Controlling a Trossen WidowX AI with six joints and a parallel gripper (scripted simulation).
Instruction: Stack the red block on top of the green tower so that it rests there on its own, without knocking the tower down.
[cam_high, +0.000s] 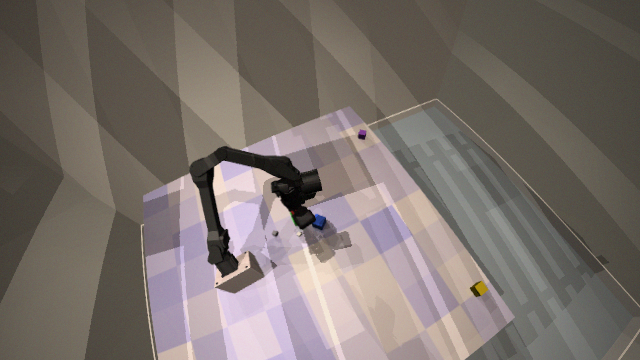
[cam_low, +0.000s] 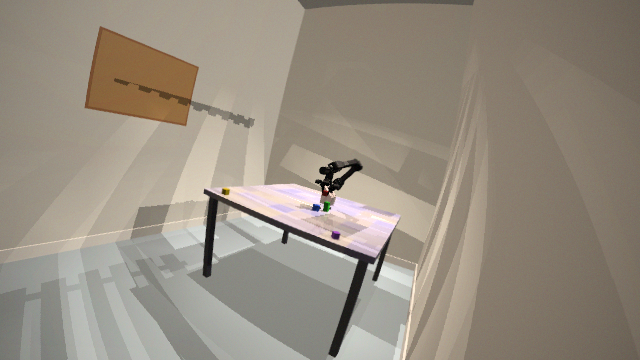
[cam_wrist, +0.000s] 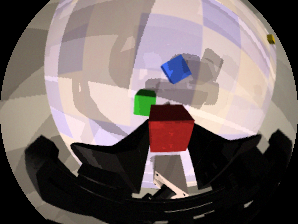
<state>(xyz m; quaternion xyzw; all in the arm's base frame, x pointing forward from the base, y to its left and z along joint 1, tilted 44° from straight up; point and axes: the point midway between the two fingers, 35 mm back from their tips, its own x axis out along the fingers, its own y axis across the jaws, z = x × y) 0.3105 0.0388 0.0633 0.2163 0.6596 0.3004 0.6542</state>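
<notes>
My gripper tip is 7 cm short of the blue block, 2 cm to the left of it and 10 cm above it. The rest, counted from my gripper tip: purple block 49 cm ahead, 28 cm to the left, 11 cm below; yellow block 44 cm ahead, 60 cm to the right, 10 cm below; red block 1 cm above.
</notes>
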